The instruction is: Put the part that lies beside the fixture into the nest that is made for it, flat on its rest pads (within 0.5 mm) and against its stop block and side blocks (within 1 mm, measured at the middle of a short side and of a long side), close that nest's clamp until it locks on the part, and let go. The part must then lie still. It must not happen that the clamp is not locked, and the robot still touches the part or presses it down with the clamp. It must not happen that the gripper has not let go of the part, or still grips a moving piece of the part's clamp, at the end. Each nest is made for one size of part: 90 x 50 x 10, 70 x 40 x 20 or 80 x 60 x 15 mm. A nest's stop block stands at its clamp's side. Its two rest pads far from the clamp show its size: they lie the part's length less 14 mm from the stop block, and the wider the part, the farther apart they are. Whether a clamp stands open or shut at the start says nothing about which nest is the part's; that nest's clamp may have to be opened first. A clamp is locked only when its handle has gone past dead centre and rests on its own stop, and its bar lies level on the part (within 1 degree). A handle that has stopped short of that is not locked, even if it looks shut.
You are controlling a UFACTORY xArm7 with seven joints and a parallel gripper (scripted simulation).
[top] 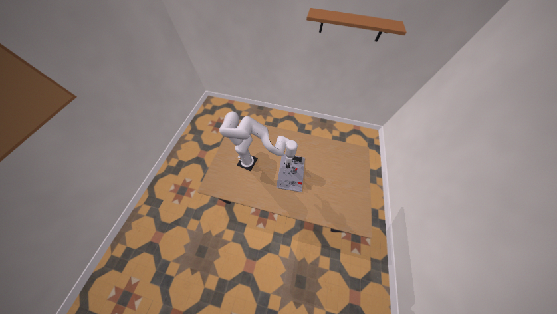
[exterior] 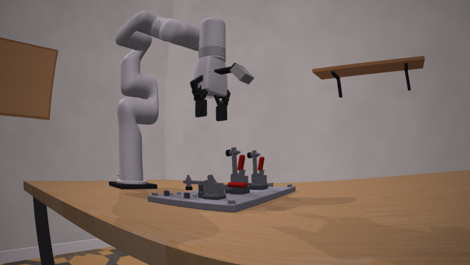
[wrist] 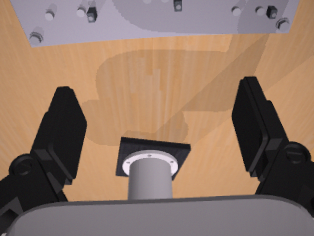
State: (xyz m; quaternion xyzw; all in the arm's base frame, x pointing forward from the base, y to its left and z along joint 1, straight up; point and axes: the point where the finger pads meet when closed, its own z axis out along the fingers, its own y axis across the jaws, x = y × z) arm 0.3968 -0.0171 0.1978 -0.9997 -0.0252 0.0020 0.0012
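Right now my hand is 26 cm to the right of the part and 20 cm above it. From my hand the other things lie so: grey fixture plate: 21 cm below, 4 cm ahead; then toggle clamp: 17 cm below, 11 cm to the right, 8 cm ahead.
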